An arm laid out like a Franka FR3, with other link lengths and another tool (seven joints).
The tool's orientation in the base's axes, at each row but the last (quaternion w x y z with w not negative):
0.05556, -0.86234, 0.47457, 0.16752
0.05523, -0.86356, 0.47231, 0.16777
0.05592, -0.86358, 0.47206, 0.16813
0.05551, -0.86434, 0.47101, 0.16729
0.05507, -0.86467, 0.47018, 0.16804
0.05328, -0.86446, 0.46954, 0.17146
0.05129, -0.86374, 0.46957, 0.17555
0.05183, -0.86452, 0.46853, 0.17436
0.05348, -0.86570, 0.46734, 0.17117
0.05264, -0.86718, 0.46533, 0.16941
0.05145, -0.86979, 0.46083, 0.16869
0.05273, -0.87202, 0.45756, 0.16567
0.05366, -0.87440, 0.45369, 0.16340
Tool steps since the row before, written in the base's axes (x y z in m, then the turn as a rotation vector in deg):
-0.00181, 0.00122, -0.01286, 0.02, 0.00, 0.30
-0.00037, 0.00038, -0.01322, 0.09, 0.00, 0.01
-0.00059, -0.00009, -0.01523, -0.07, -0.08, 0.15
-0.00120, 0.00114, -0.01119, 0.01, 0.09, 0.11
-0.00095, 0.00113, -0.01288, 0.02, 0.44, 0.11
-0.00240, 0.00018, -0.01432, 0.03, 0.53, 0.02
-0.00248, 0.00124, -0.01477, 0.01, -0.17, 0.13
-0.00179, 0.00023, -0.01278, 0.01, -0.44, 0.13
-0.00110, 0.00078, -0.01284, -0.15, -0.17, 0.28
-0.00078, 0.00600, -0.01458, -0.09, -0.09, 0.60
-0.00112, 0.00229, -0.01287, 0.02, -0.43, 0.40
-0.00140, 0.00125, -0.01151, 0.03, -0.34, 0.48
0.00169, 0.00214, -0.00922, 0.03, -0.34, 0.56
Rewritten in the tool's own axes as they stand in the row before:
0.00252, 0.00004, 0.01280, -0.09, 0.00, -0.29
0.00403, -0.00073, 0.01258, 0.04, -0.07, -0.03
0.00500, -0.00041, 0.01439, -0.02, 0.11, -0.14
0.00231, -0.00032, 0.01107, -0.10, -0.05, -0.08
0.00304, -0.00064, 0.01259, -0.38, -0.25, 0.00
0.00362, 0.00091, 0.01403, -0.41, -0.32, 0.11
0.00297, 0.00024, 0.01473, 0.09, 0.10, -0.17
0.00340, 0.00041, 0.01245, 0.31, 0.25, -0.24
0.00328, -0.00039, 0.01248, -0.04, 0.24, -0.27
-0.00013, -0.00369, 0.01535, -0.18, 0.16, -0.56
0.00201, -0.00124, 0.01291, 0.21, 0.26, -0.49
0.00217, -0.00026, 0.01146, 0.12, 0.20, -0.54
0.00233, -0.00312, 0.00879, 0.09, 0.20, -0.62

